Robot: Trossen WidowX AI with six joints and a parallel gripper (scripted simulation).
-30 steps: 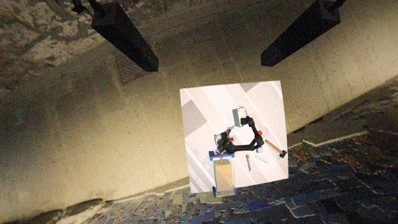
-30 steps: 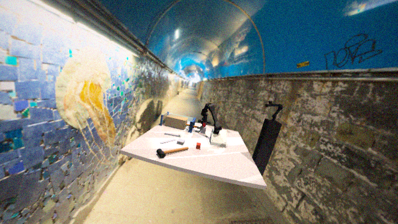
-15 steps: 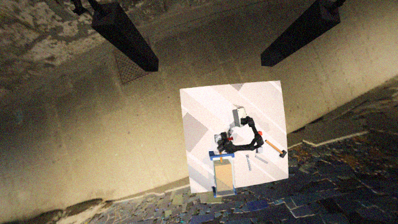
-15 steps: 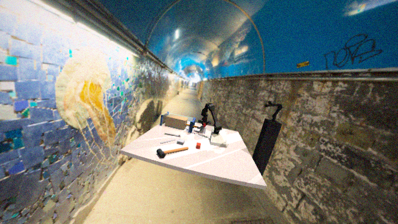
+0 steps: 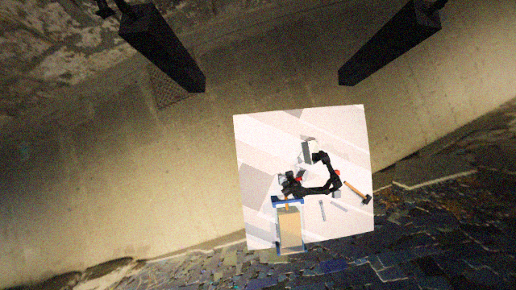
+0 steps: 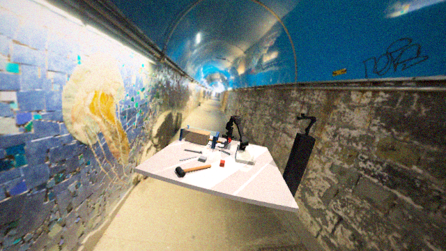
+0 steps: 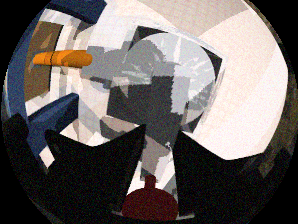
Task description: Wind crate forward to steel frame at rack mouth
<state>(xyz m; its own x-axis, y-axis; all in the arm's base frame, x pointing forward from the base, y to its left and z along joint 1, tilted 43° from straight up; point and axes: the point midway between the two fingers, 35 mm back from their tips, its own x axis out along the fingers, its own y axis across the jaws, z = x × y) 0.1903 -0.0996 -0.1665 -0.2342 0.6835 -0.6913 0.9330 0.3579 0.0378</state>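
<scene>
The winch handle is 20 mm to the left of my gripper tip and 20 mm above it. The rest, counted from my gripper tip: hand winch (60 mm below, 50 mm to the right); then blue steel frame (170 mm ahead, 20 mm to the right, 20 mm above); then dark red knob (50 mm to the left, 50 mm above, 10 mm behind).
</scene>
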